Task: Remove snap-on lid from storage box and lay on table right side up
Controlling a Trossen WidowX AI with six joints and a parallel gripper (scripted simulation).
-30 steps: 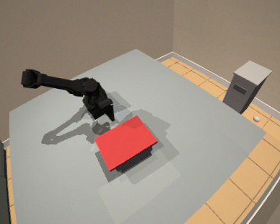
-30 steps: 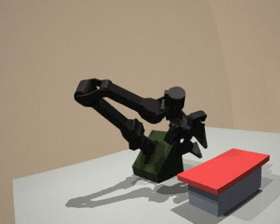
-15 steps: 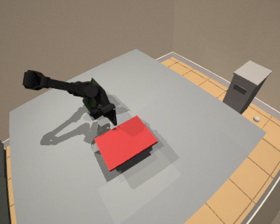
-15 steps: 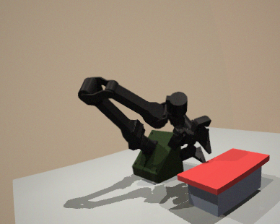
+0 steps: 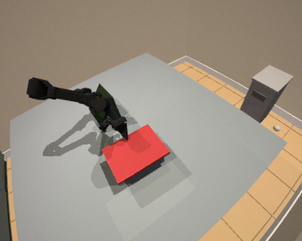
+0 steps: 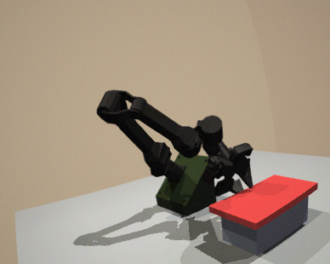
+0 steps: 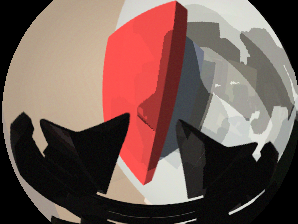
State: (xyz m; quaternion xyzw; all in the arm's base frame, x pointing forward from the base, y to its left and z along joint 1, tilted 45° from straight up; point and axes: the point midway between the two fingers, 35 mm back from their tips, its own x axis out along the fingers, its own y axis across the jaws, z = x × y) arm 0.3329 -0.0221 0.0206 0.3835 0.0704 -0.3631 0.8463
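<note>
Right now the red lid is 80 mm ahead of my gripper tip and 10 mm to the right of it. Round my gripper tip: storage box (80 mm ahead, 50 mm below, 10 mm to the right).
</note>
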